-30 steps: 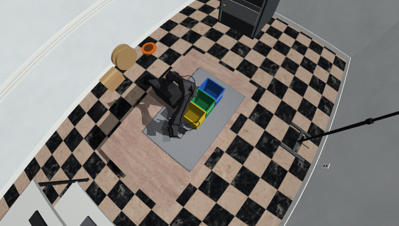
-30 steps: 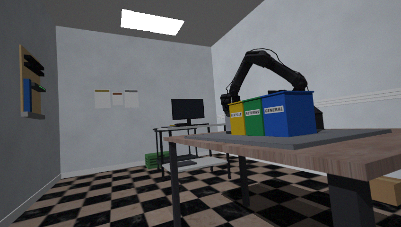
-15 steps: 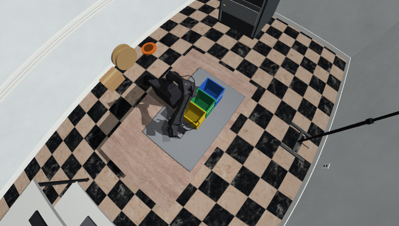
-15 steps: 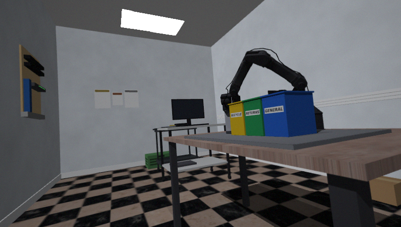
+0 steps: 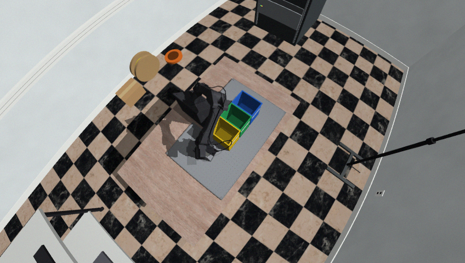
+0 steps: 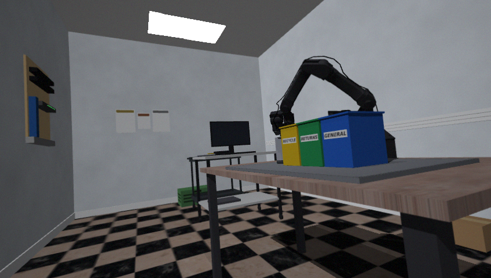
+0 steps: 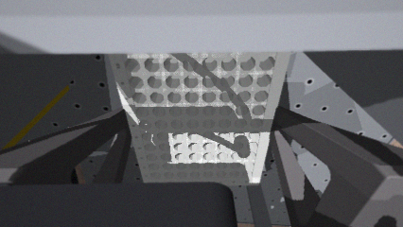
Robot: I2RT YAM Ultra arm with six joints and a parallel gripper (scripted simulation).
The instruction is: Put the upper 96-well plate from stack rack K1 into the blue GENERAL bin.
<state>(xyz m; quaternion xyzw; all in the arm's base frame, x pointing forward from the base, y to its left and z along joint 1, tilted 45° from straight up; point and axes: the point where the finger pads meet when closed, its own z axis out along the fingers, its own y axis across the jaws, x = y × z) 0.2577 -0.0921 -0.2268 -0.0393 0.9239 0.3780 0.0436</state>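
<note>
My hand is 300 mm to the right of the green returns bin, 60 mm short of it and 20 mm below it. From my hand the other things lie so: 96-well plate (10 mm below); blue general bin (430 mm to the left, 60 mm ahead, 20 mm above); yellow recycle bin (170 mm to the left, 60 mm ahead, 20 mm above).
</note>
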